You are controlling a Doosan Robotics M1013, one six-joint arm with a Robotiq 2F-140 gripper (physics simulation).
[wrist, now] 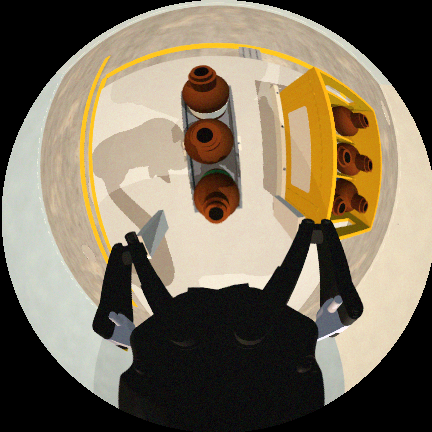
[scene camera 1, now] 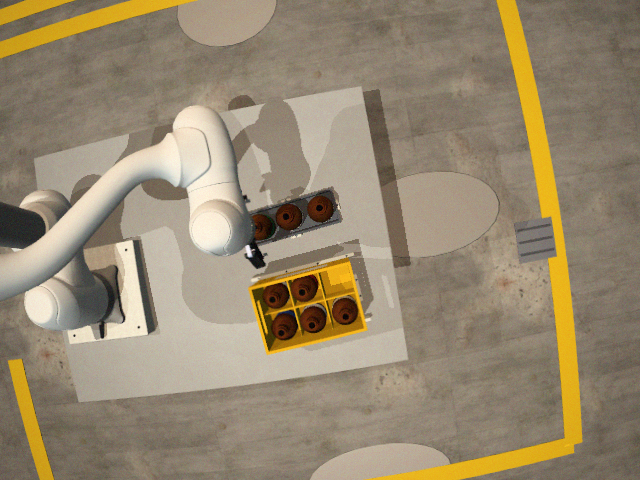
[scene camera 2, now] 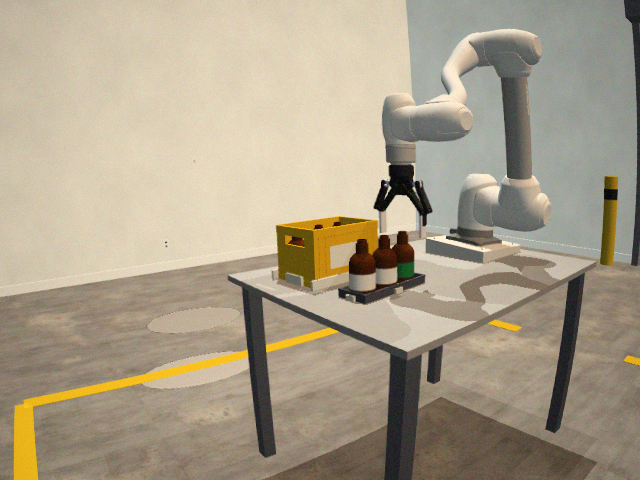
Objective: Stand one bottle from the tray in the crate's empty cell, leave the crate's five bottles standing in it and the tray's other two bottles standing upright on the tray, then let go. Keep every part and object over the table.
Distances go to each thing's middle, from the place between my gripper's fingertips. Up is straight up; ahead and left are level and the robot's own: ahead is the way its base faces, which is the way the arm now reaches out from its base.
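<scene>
There is the green-labelled bottle (scene camera 2: 405, 253), and my hand is 70 mm above it.
</scene>
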